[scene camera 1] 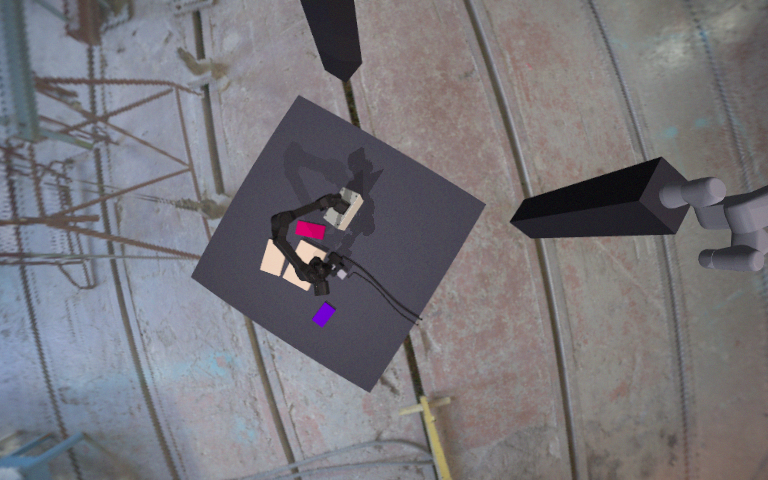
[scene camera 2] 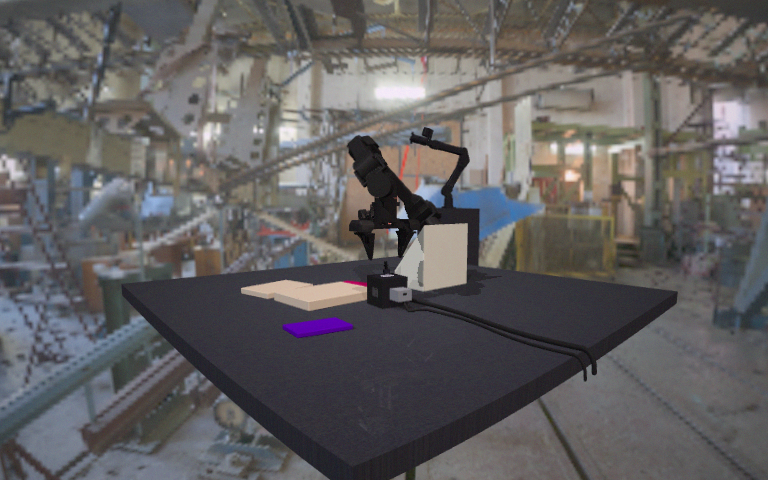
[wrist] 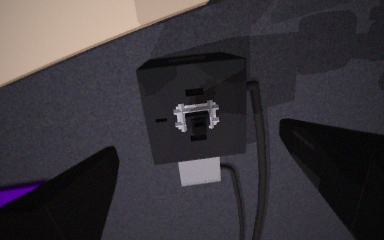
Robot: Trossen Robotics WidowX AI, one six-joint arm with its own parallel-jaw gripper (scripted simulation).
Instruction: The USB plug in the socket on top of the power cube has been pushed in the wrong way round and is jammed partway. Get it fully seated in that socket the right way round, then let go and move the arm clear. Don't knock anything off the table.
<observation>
My gripper (scene camera 2: 385, 258) is open, holding nothing. Further things: a purple card (scene camera 2: 317, 327) and a black power cube (scene camera 2: 378, 288).
My gripper also shows in the wrist view (wrist: 199, 140). The black power cube is seen too in the wrist view (wrist: 164, 83).
</observation>
